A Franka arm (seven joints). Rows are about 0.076 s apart.
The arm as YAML. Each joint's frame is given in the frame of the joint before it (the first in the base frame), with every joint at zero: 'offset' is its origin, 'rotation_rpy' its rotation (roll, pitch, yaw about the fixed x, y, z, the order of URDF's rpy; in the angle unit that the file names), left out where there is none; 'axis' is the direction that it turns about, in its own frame. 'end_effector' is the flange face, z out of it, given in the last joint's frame.
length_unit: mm
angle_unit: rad
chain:
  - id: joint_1
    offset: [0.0, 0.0, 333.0]
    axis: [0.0, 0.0, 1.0]
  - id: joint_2
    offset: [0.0, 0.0, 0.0]
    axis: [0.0, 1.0, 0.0]
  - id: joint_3
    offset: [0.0, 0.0, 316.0]
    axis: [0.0, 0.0, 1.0]
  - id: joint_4
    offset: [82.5, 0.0, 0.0]
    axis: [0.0, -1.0, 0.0]
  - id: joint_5
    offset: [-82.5, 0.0, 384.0]
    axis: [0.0, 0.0, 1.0]
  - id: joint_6
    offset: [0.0, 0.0, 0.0]
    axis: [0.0, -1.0, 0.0]
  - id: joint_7
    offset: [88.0, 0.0, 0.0]
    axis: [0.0, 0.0, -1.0]
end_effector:
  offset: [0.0, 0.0, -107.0]
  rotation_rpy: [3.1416, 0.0, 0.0]
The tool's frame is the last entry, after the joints.
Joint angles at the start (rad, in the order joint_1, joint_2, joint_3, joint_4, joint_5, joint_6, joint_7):
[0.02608 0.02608 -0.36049 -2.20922 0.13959 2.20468 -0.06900]
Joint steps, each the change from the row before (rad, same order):
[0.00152 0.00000 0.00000 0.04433 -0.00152 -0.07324 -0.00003]
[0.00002 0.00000 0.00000 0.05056 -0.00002 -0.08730 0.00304]
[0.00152 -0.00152 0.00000 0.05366 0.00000 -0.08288 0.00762]
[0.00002 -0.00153 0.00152 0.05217 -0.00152 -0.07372 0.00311]
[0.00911 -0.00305 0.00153 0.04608 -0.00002 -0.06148 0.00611]
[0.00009 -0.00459 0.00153 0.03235 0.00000 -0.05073 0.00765]
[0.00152 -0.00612 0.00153 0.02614 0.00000 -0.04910 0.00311]
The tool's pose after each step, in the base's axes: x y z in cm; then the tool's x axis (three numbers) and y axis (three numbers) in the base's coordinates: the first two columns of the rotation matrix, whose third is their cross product. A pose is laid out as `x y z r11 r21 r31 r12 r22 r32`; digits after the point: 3 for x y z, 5 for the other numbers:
50.567 -16.794 37.983 0.94205 -0.33109 -0.05402 -0.33513 -0.93608 -0.10701
50.932 -16.739 39.543 0.94190 -0.32353 -0.09027 -0.33245 -0.93631 -0.11310
51.323 -16.625 41.401 0.94047 -0.31872 -0.11808 -0.33201 -0.93581 -0.11842
51.661 -16.525 43.300 0.94070 -0.31000 -0.13778 -0.32670 -0.93725 -0.12179
52.041 -15.942 45.117 0.94281 -0.29749 -0.15039 -0.31667 -0.94021 -0.12541
52.043 -15.784 46.480 0.94089 -0.29594 -0.16479 -0.31794 -0.93938 -0.12833
51.907 -15.518 47.659 0.94007 -0.28855 -0.18167 -0.31411 -0.94015 -0.13210

